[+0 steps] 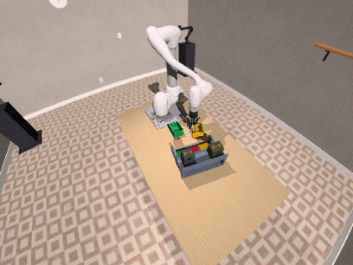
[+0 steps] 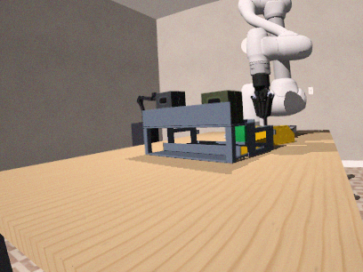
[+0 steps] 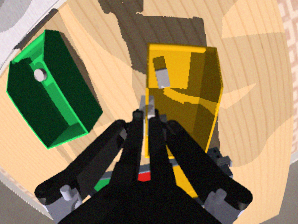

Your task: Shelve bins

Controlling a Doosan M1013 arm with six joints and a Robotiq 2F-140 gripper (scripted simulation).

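The yellow bin is 40 mm to the left of my hand, 40 mm below it and 30 mm ahead of it. From my hand the other things lie so: dark box (290 mm to the right, 280 mm ahead, 90 mm above); then green bin (120 mm to the right, 110 mm behind, 40 mm below).
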